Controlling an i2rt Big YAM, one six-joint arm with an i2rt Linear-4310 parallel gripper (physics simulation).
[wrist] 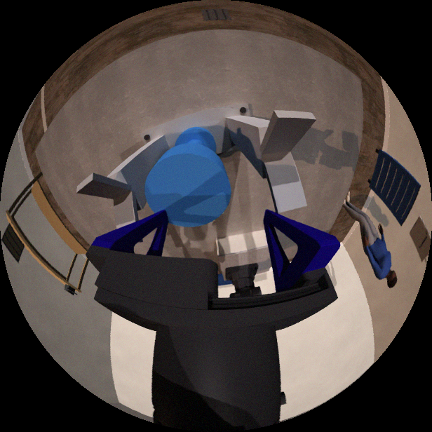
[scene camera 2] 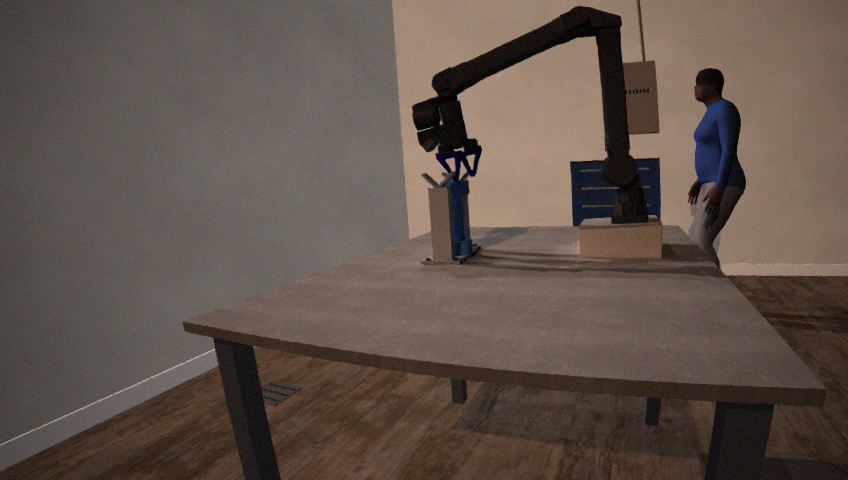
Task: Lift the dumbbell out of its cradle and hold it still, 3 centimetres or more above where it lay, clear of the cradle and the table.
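Frame: origin at the arm's base, x ahead, y left, z up, level; millimetres.
Where they show: gripper, fingertip midpoint: (scene camera 2: 465, 178); arm's base at its link origin: (scene camera 2: 630, 220).
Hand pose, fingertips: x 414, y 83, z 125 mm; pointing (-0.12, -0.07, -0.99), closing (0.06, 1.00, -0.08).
Things, the pixels of their centre, and the offset from my fingertips. Level surfaces: height alone.
- blue dumbbell at the middle of its body: (scene camera 2: 456, 217) dx +22, dy +23, dz -100 mm
- pale grey cradle at the middle of its body: (scene camera 2: 450, 214) dx +40, dy +18, dz -92 mm
- grey table at its surface level: dz -204 mm
The blue dumbbell (scene camera 2: 460, 215) (wrist: 188, 182) stands upright in the pale grey cradle (scene camera 2: 440, 224) (wrist: 290, 194). Its broad round end is on top; the narrower part shows beyond it in the wrist view. The cradle has side walls and slanted prongs at its top. My gripper (scene camera 2: 464, 176) (wrist: 215, 214) is open and empty, just above the dumbbell's top. In the wrist view the dumbbell's top lies left of the middle of the finger gap, and the left fingertip overlaps its near edge. Whether that fingertip touches it I cannot tell.
The cradle stands on the grey table (scene camera 2: 476, 315) (wrist: 215, 65). The arm's base sits on a pale block (scene camera 2: 620, 240) (wrist: 240, 244). Behind are a blue drawer cabinet (scene camera 2: 583, 199) (wrist: 395, 187) and a person (scene camera 2: 719, 145) (wrist: 376, 254) in a blue top beside the table's far end.
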